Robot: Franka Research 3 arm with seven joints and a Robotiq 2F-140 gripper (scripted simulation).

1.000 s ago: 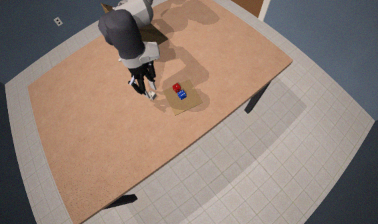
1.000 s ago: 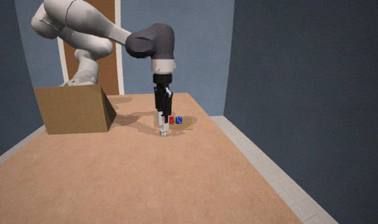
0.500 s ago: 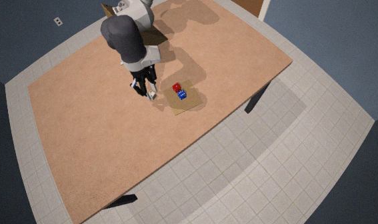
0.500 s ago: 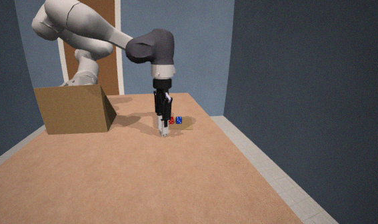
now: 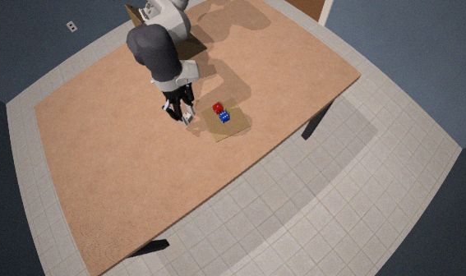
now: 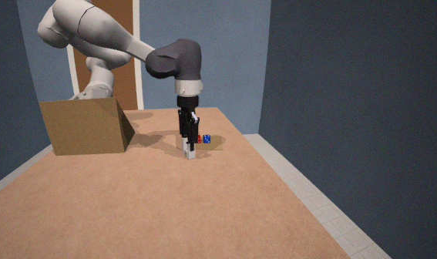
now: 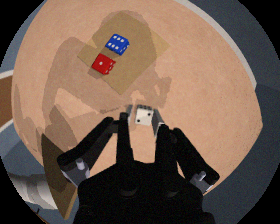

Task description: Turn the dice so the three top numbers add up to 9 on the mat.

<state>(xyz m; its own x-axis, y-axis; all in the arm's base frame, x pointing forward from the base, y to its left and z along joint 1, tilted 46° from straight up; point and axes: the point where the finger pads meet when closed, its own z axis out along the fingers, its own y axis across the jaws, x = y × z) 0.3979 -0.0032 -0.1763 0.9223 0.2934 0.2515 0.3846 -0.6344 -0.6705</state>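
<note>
Right now the white die is 2 cm below my hand. Also, from my hand: blue die 11 cm to the left, 9 cm ahead, 2 cm below; tan mat 11 cm to the left, 9 cm ahead, 3 cm below; red die 11 cm to the left, 4 cm ahead, 2 cm below.
</note>
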